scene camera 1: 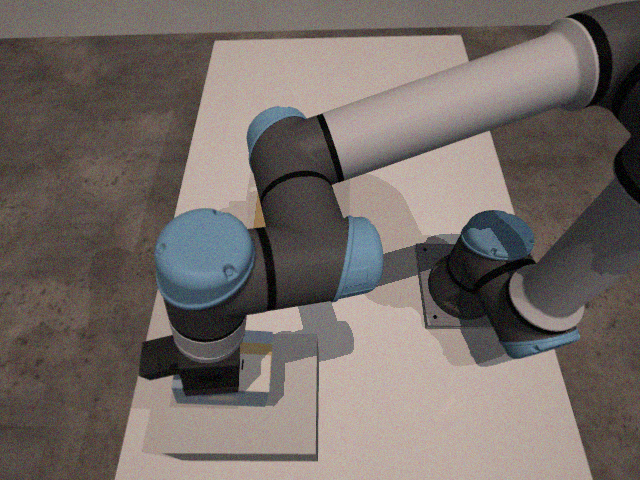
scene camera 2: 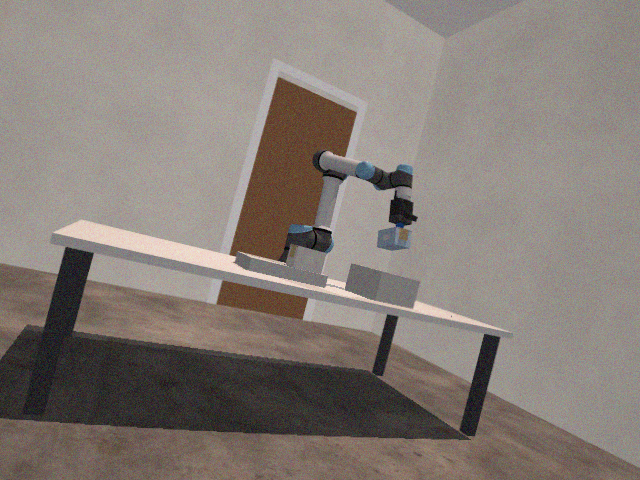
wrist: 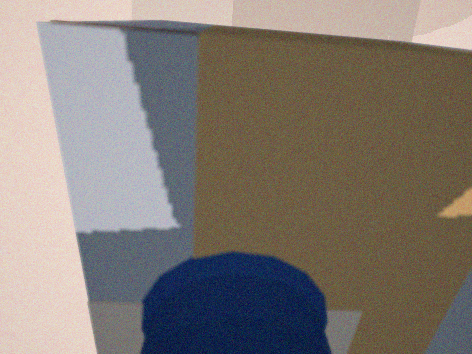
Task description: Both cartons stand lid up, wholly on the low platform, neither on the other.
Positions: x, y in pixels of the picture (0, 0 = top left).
Labels:
The suction cup (wrist: 233, 295) carries a carton (scene camera 1: 256, 348), which touches nothing else.

